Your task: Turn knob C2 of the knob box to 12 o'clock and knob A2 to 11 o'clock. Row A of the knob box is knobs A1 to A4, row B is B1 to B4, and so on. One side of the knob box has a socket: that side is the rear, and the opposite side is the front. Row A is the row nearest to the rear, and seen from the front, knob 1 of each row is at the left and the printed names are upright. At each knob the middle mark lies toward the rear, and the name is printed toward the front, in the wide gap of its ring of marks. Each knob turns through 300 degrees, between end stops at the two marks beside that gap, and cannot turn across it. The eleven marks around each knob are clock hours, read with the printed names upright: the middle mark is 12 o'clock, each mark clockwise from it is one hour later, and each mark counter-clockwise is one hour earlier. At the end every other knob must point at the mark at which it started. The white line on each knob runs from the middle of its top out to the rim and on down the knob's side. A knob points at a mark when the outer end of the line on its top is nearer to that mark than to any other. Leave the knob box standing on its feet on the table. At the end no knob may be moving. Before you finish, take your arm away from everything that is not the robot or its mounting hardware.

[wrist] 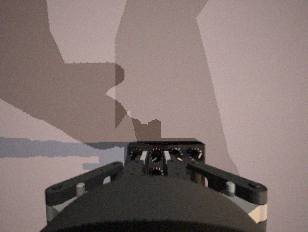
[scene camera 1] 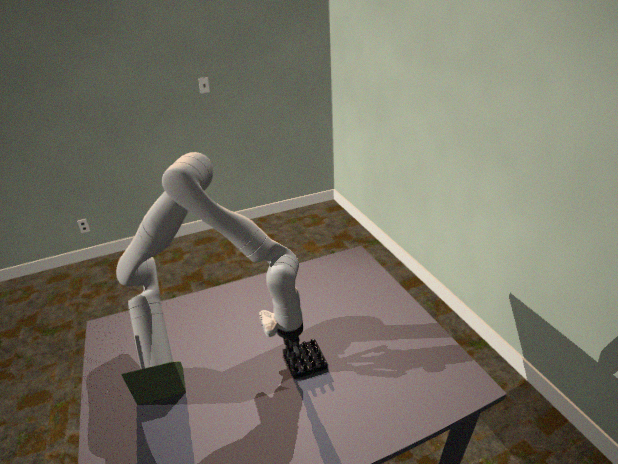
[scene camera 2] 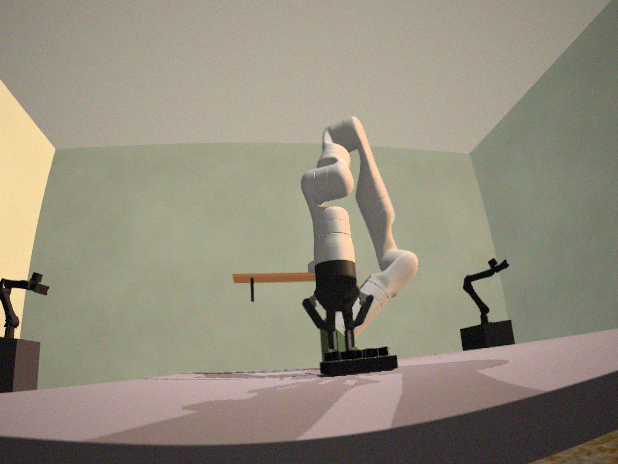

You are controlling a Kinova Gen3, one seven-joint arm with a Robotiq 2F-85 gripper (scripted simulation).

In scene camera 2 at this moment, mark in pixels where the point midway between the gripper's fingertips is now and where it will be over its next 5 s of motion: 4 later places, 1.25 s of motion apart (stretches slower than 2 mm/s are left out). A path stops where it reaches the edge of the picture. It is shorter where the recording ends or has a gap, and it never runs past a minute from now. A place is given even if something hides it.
My gripper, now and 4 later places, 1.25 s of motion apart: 342, 351; 342, 344; 348, 335; 347, 323; 346, 330
